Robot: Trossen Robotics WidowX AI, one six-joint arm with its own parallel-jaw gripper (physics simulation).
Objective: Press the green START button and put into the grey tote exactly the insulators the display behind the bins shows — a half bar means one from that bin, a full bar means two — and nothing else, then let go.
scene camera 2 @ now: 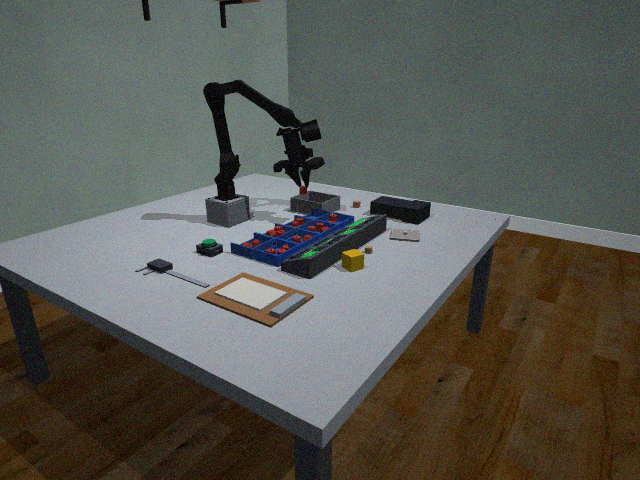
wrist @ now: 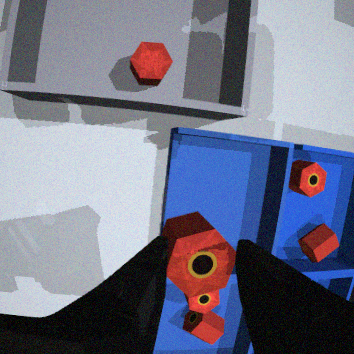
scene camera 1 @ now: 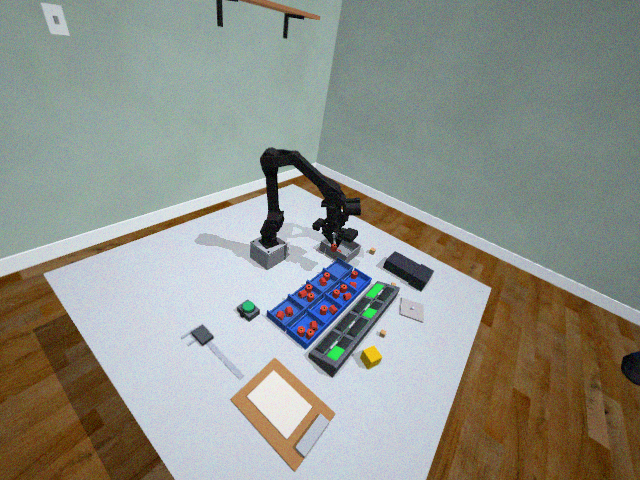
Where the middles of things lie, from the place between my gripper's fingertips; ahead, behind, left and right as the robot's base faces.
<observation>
Right now the grey tote [wrist: 84, 59] is 120 mm to the left of my hand, 100 mm below it and 50 mm behind it. From my hand the other things lie so: black box [scene camera 2: 415, 212] (280 mm to the left, 230 mm ahead, 100 mm below).
</observation>
